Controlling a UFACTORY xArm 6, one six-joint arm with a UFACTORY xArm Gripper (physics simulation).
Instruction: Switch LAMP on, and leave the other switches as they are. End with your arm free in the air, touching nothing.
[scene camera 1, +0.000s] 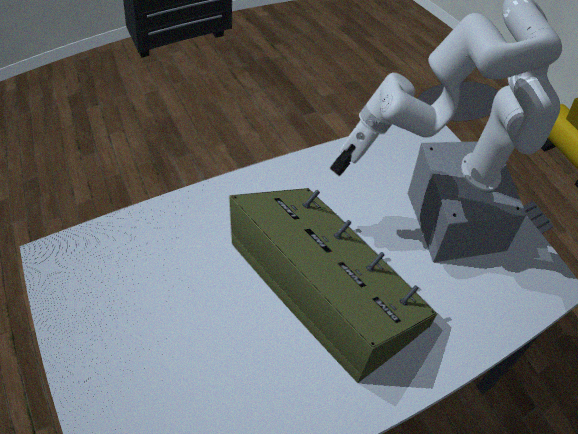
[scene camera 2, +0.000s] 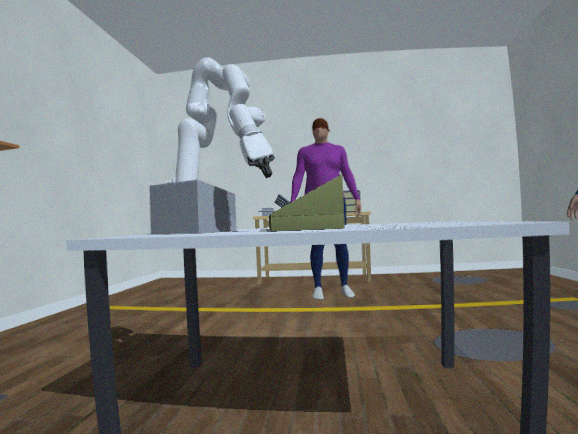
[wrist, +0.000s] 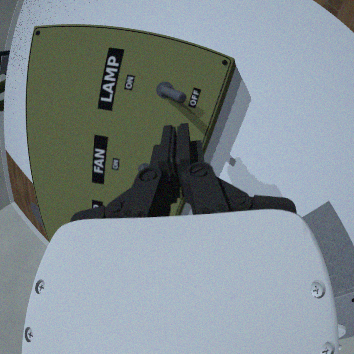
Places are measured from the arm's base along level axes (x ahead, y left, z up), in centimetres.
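Pixels of known places: gripper, fingertip midpoint: (scene camera 1: 335, 171) (scene camera 2: 269, 176) (wrist: 178, 142); arm's base, link origin: (scene camera 1: 481, 172) (scene camera 2: 185, 189).
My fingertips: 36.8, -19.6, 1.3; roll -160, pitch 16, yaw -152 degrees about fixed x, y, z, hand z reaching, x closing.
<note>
For each thing: its top centre in the pictures, then the offset to it from my fingertips, as dx, dy, dz.
- LAMP lever, top centre: (wrist: 165, 93) (scene camera 1: 313, 193) +4.8, -1.9, -6.8
- FAN lever, top centre: (scene camera 1: 344, 223) +4.0, +10.1, -6.8
- PUMP lever, top centre: (scene camera 1: 378, 255) +3.2, +22.1, -6.8
- DRIVE lever, top centre: (scene camera 1: 412, 289) +2.4, +34.1, -6.8
The olive switch box (scene camera 1: 300, 260) (scene camera 2: 315, 210) (wrist: 65, 125) stands on the table, its top sloping. The LAMP lever (scene camera 1: 311, 199) (wrist: 171, 93) leans toward its OFF label (wrist: 194, 98), away from the ON label (wrist: 129, 82). In scene camera 1 the FAN lever (scene camera 1: 343, 229), PUMP lever (scene camera 1: 375, 262) and DRIVE lever (scene camera 1: 409, 295) lean the same way as the LAMP lever. My gripper (scene camera 1: 337, 170) (scene camera 2: 269, 175) (wrist: 178, 142) is shut and empty, in the air above the lever side of the box near LAMP, touching nothing. In the wrist view it hides most of the FAN lever.
The arm's grey base block (scene camera 1: 470, 230) (scene camera 2: 175, 207) stands on the white table (scene camera 1: 125, 325) (scene camera 2: 400, 234) beside the box's lever side. A person in a purple top (scene camera 2: 322, 162) stands beyond the table. A dark drawer cabinet (scene camera 1: 180, 20) stands on the floor.
</note>
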